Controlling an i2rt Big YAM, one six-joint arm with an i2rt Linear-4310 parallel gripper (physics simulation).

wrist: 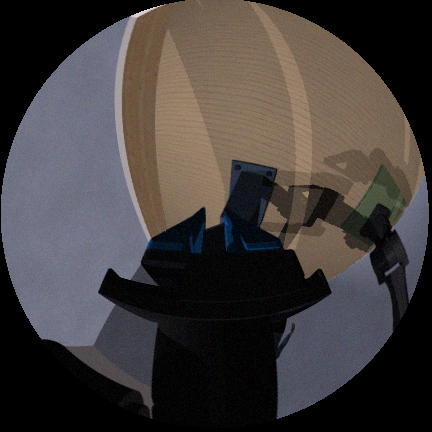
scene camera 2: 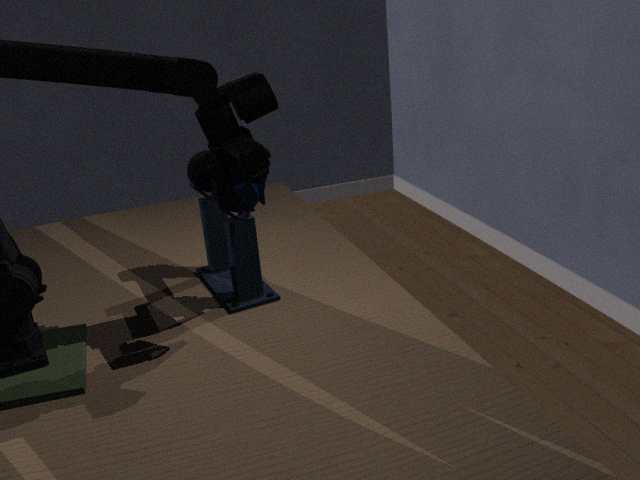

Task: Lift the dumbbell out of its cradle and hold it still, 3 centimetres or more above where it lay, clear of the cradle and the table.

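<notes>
The blue-grey cradle stands on the table, with two upright posts on a flat base plate. The dumbbell is very dark; a round end shows just above the far post in the scene view, and the rest is hard to separate from the black gripper. My gripper is shut down to a narrow gap between its blue fingertips, low above the near post, with nothing held. A dark shape shows behind that gap in the wrist view. Whether the dumbbell touches both posts is hidden.
The arm's black base stands on a green plate at the left of the scene view. The wooden table ends at the right, beside the floor. Walls stand behind and to the right.
</notes>
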